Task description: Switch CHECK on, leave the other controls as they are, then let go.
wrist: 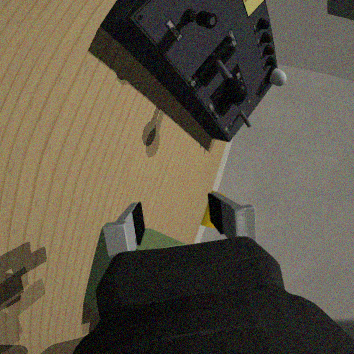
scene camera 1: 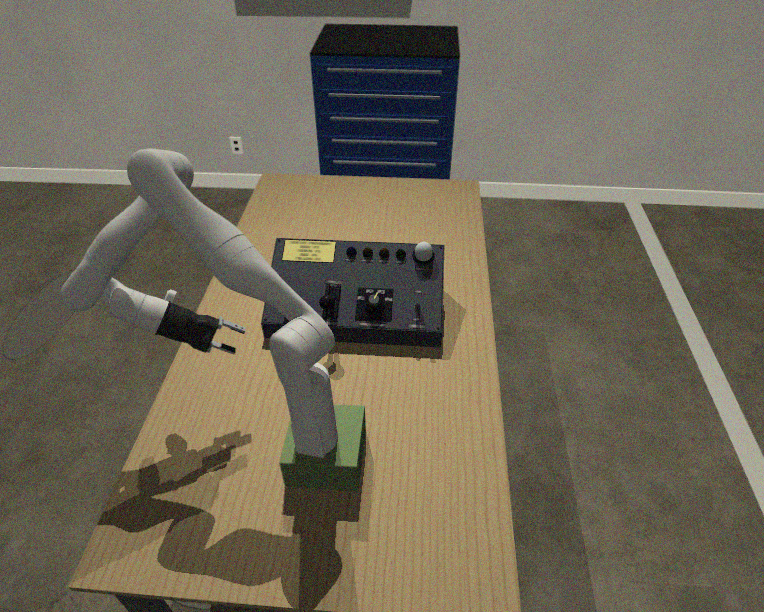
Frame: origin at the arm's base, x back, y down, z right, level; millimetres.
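Where they show: gripper, fingertip midpoint: [wrist: 175, 211] [scene camera 1: 240, 341]; arm's base, origin of the base link: [scene camera 1: 317, 438].
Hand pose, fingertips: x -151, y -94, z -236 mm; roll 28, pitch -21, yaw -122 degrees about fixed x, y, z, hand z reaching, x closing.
Note:
Things, the pixels of their centre, and the offset from my fingertips. "spot": a spot on its surface instead. Level surfaces: height alone.
- dark control panel, body centre: [wrist: 226, 54] [scene camera 1: 355, 290] dz +174, dx -358, dy +107 mm
- thin toggle lever, surface spot: [scene camera 1: 415, 305] [wrist: 244, 118] spot: dz +360, dx -314, dy +82 mm
- rotary selector, body centre: [scene camera 1: 374, 301] dz +244, dx -303, dy +85 mm
- slot with a black-knobbed lever, surface spot: [scene camera 1: 327, 301] spot: dz +143, dx -214, dy +30 mm
- white ball knob, surface spot: [scene camera 1: 423, 251] [wrist: 281, 83] spot: dz +349, dx -452, dy +3 mm
- yellow label plate, surface spot: [scene camera 1: 308, 250] spot: dz +13, dx -424, dy +39 mm
- wooden table, its level: dy +190 mm
A dark control panel [scene camera 1: 395, 275] [wrist: 150, 61] lies on the table. It carries a thin toggle lever [scene camera 1: 417, 313] [wrist: 244, 118] near its right end, a rotary selector [scene camera 1: 374, 300] beside it, and a slot with a black-knobbed lever [scene camera 1: 327, 301] further left. A white ball knob [scene camera 1: 423, 251] [wrist: 278, 77] is at the back right. No control's name can be read, so which one is CHECK cannot be told. My gripper [scene camera 1: 238, 339] [wrist: 175, 211] is open and empty, in the air left of and in front of the panel, touching no control. The arm hides the panel's front left in the scene view.
A yellow label plate [scene camera 1: 308, 250] and a row of dark round parts [scene camera 1: 383, 253] are at the panel's back. The arm stands on a green block [scene camera 1: 352, 433] on the wooden table [scene camera 1: 440, 459]. A blue drawer cabinet [scene camera 1: 385, 108] stands behind the table.

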